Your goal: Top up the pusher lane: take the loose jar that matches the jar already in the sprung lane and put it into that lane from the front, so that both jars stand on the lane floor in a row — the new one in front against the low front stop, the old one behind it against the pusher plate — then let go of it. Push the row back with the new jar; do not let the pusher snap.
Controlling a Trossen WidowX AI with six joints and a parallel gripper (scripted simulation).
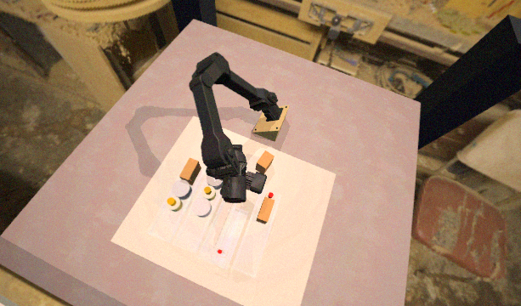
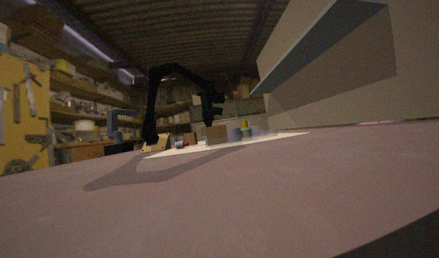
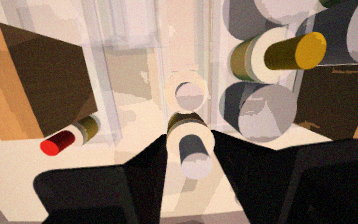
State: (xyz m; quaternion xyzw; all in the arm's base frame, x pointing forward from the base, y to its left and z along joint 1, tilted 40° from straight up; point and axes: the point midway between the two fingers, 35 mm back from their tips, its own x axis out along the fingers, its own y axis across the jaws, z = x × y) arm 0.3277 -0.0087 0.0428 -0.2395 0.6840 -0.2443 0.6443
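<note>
The beige plate is 6 cm ahead of my gripper tip, 2 cm to the left of it and 6 cm below it.
</note>
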